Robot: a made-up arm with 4 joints. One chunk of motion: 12 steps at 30 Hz.
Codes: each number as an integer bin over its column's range. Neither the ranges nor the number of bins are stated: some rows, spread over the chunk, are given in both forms.
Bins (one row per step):
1: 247 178 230 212 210 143
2: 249 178 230 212 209 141
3: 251 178 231 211 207 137
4: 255 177 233 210 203 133
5: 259 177 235 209 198 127
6: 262 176 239 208 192 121
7: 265 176 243 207 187 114
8: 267 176 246 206 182 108
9: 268 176 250 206 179 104
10: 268 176 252 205 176 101
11: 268 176 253 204 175 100
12: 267 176 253 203 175 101
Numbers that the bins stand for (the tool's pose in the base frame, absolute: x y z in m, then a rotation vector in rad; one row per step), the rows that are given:
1: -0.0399 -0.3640 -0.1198 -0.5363 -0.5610 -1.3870
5: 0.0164 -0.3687 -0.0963 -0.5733 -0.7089 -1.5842
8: 0.0540 -0.3734 -0.0446 -0.6103 -0.9062 -1.8185
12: 0.0540 -0.3734 -0.0117 -0.6473 -0.9925 -1.9048
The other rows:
2: -0.0305 -0.3640 -0.1198 -0.5363 -0.5733 -1.4116
3: -0.0211 -0.3640 -0.1151 -0.5486 -0.5979 -1.4610
4: -0.0023 -0.3687 -0.1057 -0.5610 -0.6473 -1.5103
6: 0.0305 -0.3734 -0.0775 -0.5856 -0.7829 -1.6582
7: 0.0446 -0.3734 -0.0587 -0.5979 -0.8445 -1.7445
9: 0.0587 -0.3734 -0.0258 -0.6103 -0.9432 -1.8678
10: 0.0587 -0.3734 -0.0164 -0.6226 -0.9801 -1.9048
11: 0.0587 -0.3734 -0.0117 -0.6349 -0.9925 -1.9171

